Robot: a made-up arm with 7 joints.
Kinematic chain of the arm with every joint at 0, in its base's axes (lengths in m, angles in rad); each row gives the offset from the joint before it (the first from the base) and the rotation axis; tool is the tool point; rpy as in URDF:
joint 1: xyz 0 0 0 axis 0.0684 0.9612 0.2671
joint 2: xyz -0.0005 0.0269 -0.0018 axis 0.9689 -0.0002 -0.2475
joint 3: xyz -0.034 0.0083 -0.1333 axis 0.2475 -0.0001 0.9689
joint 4: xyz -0.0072 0 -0.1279 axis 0.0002 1 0
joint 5: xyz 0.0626 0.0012 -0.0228 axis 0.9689 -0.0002 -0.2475
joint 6: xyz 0.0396 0 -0.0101 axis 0.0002 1 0
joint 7: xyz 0.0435 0 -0.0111 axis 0.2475 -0.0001 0.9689
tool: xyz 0 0 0 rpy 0 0.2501 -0.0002
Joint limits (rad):
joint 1: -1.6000..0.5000
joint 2: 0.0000..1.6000
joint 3: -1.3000..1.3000
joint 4: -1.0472..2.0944
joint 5: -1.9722..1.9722
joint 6: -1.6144..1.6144
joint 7: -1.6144..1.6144
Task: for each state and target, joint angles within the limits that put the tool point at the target. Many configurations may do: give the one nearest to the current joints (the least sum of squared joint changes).
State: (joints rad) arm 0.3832 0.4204 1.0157 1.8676 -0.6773 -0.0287 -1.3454
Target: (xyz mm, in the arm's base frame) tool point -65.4 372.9 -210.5
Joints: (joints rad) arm -0.0022 1.0234 1.0178 1.8280 -0.6760 -0.0477 -1.3454
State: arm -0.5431 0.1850 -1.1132 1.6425 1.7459 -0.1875 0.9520
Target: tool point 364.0 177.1 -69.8
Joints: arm -1.5846 0.5201 -1.2767 2.0944 1.8643 -0.4051 0.9520
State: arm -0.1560 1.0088 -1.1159 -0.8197 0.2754 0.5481 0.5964
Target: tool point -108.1 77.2 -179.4
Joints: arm 0.4691 0.8856 -1.3000 -0.8808 0.2159 0.5070 0.5964
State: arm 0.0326 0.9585 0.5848 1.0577 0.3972 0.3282 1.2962
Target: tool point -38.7 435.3 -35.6
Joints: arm 0.4503 1.3087 0.7821 1.0546 0.4573 0.5129 1.2962
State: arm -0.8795 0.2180 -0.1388 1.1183 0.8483 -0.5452 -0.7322
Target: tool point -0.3 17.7 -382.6
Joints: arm 0.0322 0.1230 -0.3415 0.9099 0.8505 -0.8459 -0.7322
